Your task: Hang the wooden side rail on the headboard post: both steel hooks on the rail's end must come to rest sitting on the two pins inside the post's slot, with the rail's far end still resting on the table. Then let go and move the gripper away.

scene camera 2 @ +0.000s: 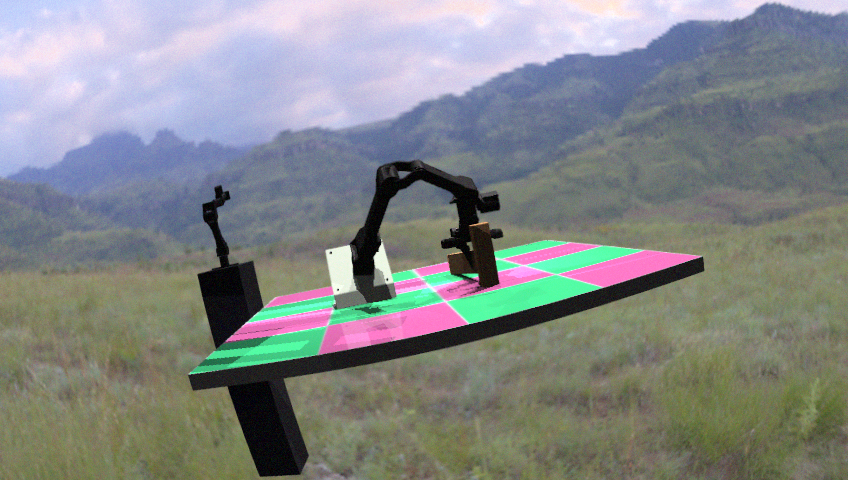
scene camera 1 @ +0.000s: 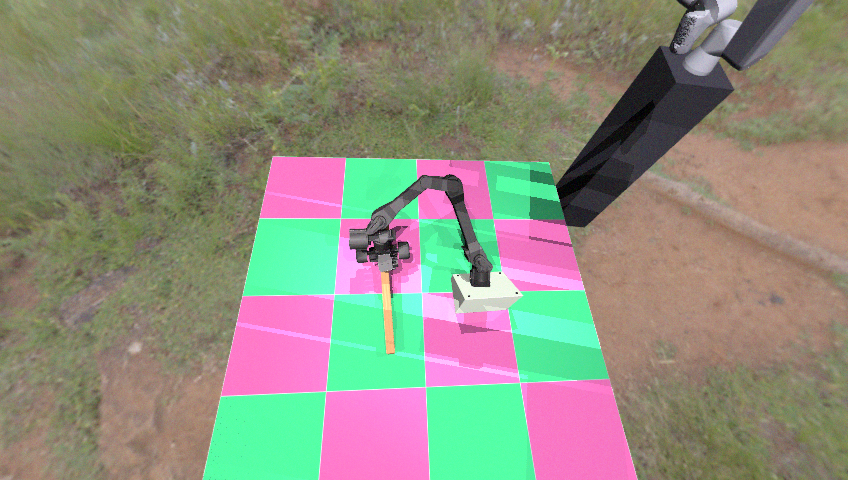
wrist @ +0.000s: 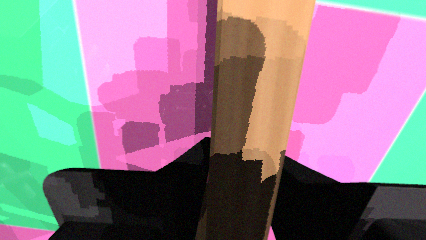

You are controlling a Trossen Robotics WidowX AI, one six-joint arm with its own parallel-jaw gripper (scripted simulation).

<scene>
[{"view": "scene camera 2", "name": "gripper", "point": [476, 266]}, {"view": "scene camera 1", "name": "gripper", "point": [384, 261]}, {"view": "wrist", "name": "gripper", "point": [229, 144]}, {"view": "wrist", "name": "wooden side rail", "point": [259, 59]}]
</scene>
